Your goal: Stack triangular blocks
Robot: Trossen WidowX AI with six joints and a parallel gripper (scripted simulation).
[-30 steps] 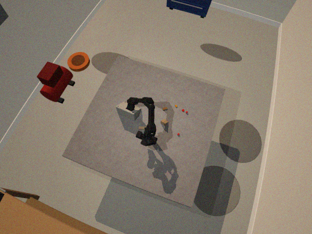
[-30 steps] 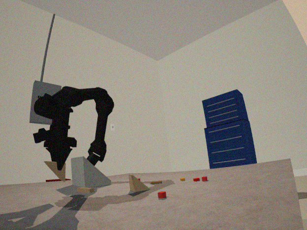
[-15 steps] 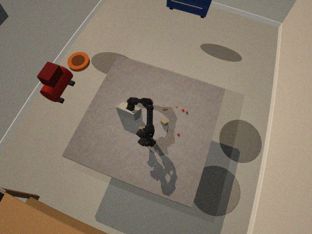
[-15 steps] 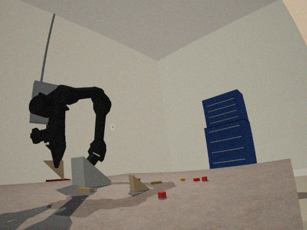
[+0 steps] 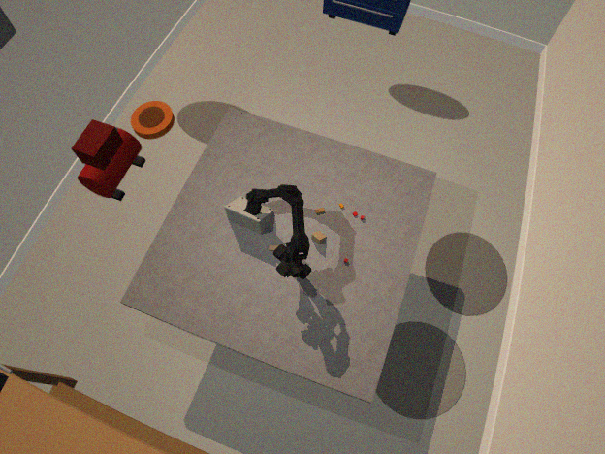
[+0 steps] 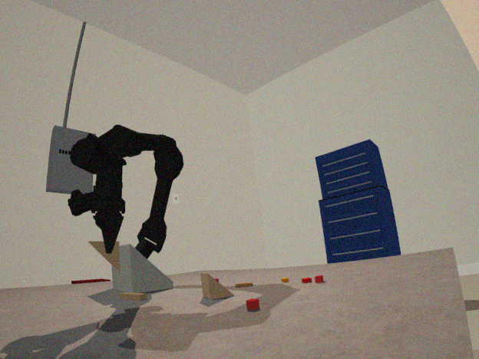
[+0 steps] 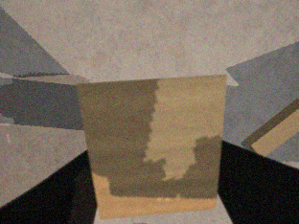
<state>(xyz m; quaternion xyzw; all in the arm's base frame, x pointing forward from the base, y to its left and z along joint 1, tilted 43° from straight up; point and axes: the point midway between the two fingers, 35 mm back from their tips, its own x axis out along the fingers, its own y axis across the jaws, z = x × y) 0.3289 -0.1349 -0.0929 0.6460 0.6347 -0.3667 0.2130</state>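
Right now the flat tan bar is 5 cm behind my gripper tip, 39 cm to the left of it and 12 cm below it. Also, from my gripper tip: small orange cube (3 cm ahead, 47 cm to the left, 11 cm below).
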